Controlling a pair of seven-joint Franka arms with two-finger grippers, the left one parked.
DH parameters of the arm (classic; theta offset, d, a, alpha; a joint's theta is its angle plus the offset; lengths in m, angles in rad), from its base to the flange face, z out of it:
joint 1: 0 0.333 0 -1.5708
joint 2: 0 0 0 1.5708
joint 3: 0 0.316 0.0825 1.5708
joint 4: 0 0 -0.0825 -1.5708
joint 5: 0 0.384 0 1.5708
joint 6: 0 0 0.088 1.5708
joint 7: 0 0.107 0 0
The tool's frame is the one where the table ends.
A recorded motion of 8 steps. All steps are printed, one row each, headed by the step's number.
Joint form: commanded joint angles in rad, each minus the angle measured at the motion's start. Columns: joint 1, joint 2, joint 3, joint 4, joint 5, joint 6, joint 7.
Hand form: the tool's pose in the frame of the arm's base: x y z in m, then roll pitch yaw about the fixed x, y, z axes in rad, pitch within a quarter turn. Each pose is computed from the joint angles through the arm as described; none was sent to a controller.
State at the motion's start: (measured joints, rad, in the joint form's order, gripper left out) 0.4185 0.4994 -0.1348 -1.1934 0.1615 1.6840 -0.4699
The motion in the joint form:
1: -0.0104 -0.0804 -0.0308 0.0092 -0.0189 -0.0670 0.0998
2: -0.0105 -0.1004 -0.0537 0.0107 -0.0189 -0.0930 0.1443
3: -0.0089 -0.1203 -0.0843 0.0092 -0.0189 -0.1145 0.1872
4: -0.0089 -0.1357 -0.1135 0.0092 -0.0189 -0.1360 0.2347
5: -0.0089 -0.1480 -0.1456 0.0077 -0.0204 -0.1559 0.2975
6: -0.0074 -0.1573 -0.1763 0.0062 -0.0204 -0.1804 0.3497
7: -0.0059 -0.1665 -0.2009 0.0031 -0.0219 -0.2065 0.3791
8: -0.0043 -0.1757 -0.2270 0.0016 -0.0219 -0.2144 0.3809
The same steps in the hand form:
1: 0.6490 0.2009 0.5554 -3.0780 -0.0448 0.6207
2: 0.6454 0.1869 0.5679 -3.0805 -0.0371 0.5573
3: 0.6424 0.1699 0.5795 -3.0860 -0.0311 0.4892
4: 0.6400 0.1530 0.5888 -3.0905 -0.0228 0.4160
5: 0.6381 0.1347 0.5956 -3.0973 -0.0113 0.3241
6: 0.6356 0.1185 0.6001 -3.1026 0.0061 0.2455
7: 0.6321 0.1052 0.6034 -3.1077 0.0257 0.1948
8: 0.6303 0.0916 0.6091 -3.1129 0.0242 0.1698

